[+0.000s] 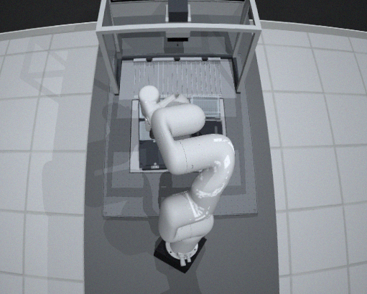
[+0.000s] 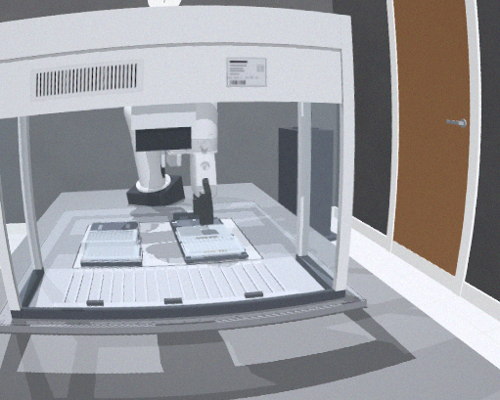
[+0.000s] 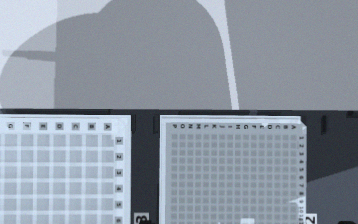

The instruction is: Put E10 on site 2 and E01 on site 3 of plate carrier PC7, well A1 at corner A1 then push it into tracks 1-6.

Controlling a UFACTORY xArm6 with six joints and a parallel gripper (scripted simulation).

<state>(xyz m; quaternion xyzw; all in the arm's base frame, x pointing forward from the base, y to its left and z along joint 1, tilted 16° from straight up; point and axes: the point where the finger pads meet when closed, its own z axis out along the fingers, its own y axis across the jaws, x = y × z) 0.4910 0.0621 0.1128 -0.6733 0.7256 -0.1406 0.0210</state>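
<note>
My gripper is now 1 cm past the dark plate carrier PC7 and 5 cm above it. From my hand the other things lie so: dark nest S2: 3 cm behind, 23 cm to the right, 6 cm below; then deep-well block E07: 7 cm ahead, 24 cm to the right, 3 cm below; then nest S1: 14 cm behind, 21 cm to the right, 6 cm below.
</note>
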